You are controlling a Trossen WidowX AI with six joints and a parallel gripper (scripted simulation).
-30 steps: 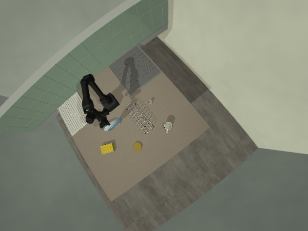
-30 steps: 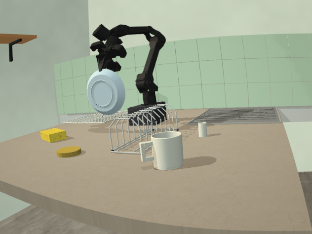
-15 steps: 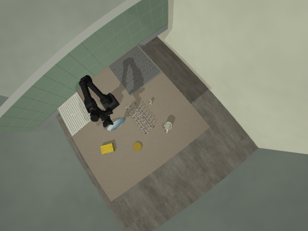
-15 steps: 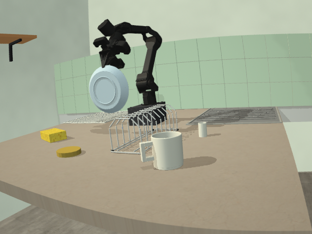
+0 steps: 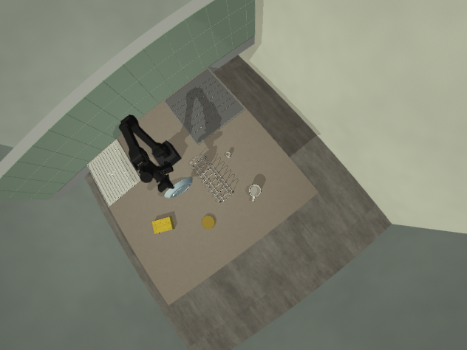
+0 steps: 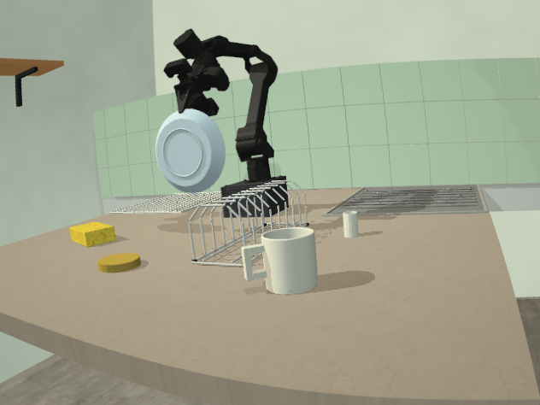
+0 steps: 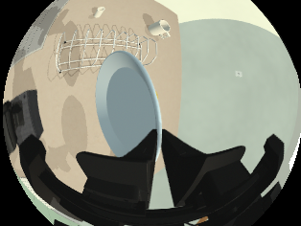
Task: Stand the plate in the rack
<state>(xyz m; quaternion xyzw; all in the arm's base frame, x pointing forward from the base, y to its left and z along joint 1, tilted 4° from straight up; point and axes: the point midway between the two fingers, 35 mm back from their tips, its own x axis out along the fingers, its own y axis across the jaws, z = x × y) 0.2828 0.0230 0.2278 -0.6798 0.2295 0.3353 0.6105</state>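
My hand is 2 cm short of the pale blue plate, 1 cm to the right of it and 12 cm above it. Also, from my hand: cream mug (24 cm ahead, 40 cm to the left, 28 cm below); then yellow disc (27 cm ahead, 2 cm to the left, 31 cm below); then small white cup (7 cm behind, 36 cm to the left, 30 cm below).
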